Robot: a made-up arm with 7 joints. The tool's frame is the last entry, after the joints.
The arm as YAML. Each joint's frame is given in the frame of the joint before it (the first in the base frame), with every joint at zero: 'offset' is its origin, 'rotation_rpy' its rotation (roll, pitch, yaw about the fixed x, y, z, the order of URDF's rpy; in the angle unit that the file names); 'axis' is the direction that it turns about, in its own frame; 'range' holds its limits. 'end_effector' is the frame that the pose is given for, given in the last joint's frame.
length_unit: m
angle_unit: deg
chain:
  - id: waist
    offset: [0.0, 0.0, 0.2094]
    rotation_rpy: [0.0, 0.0, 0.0]
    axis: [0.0, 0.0, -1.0]
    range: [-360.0, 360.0]
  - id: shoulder
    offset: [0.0, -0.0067, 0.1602]
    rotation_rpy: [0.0, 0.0, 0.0]
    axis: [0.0, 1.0, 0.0]
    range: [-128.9, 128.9]
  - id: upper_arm
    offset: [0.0, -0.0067, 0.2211]
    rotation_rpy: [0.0, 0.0, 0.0]
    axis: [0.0, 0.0, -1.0]
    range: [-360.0, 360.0]
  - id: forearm
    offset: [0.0, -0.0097, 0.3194]
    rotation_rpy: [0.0, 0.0, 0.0]
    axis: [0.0, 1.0, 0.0]
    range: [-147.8, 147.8]
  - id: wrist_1
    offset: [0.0, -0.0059, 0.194]
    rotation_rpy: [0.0, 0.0, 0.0]
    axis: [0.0, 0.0, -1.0]
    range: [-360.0, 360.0]
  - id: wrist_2
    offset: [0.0, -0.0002, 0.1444]
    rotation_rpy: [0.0, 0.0, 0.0]
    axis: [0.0, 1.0, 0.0]
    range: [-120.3, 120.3]
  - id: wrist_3
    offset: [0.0, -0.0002, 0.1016]
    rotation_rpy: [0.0, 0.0, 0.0]
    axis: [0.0, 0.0, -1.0]
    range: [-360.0, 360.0]
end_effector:
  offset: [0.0, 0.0, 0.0]
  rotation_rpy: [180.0, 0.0, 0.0]
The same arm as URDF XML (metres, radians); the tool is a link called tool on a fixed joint. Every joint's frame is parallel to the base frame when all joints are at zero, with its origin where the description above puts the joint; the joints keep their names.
<robot name="arm">
  <joint name="tool_joint" type="fixed">
    <parent link="link7"/>
    <child link="tool"/>
    <origin xyz="0 0 0" rpy="3.1416 0 0"/>
  </joint>
  <joint name="wrist_3" type="revolute">
    <parent link="link6"/>
    <child link="link7"/>
    <origin xyz="0 -0.0002 0.1016"/>
    <axis xyz="0 0 -1"/>
    <limit lower="-6.2832" upper="6.2832"/>
  </joint>
  <joint name="wrist_2" type="revolute">
    <parent link="link5"/>
    <child link="link6"/>
    <origin xyz="0 -0.0002 0.1444"/>
    <axis xyz="0 1 0"/>
    <limit lower="-2.0996" upper="2.0996"/>
  </joint>
  <joint name="wrist_1" type="revolute">
    <parent link="link4"/>
    <child link="link5"/>
    <origin xyz="0 -0.0059 0.194"/>
    <axis xyz="0 0 -1"/>
    <limit lower="-6.2832" upper="6.2832"/>
  </joint>
  <joint name="forearm" type="revolute">
    <parent link="link3"/>
    <child link="link4"/>
    <origin xyz="0 -0.0097 0.3194"/>
    <axis xyz="0 1 0"/>
    <limit lower="-2.5796" upper="2.5796"/>
  </joint>
  <joint name="upper_arm" type="revolute">
    <parent link="link2"/>
    <child link="link3"/>
    <origin xyz="0 -0.0067 0.2211"/>
    <axis xyz="0 0 -1"/>
    <limit lower="-6.2832" upper="6.2832"/>
  </joint>
  <joint name="shoulder" type="revolute">
    <parent link="link1"/>
    <child link="link2"/>
    <origin xyz="0 -0.0067 0.1602"/>
    <axis xyz="0 1 0"/>
    <limit lower="-2.2497" upper="2.2497"/>
  </joint>
  <joint name="waist" type="revolute">
    <parent link="base_link"/>
    <child link="link1"/>
    <origin xyz="0 0 0.2094"/>
    <axis xyz="0 0 -1"/>
    <limit lower="-6.2832" upper="6.2832"/>
  </joint>
  <link name="base_link"/>
  <link name="link1"/>
  <link name="link2"/>
  <link name="link3"/>
  <link name="link4"/>
  <link name="link5"/>
  <link name="link6"/>
  <link name="link7"/>
  <link name="tool"/>
</robot>

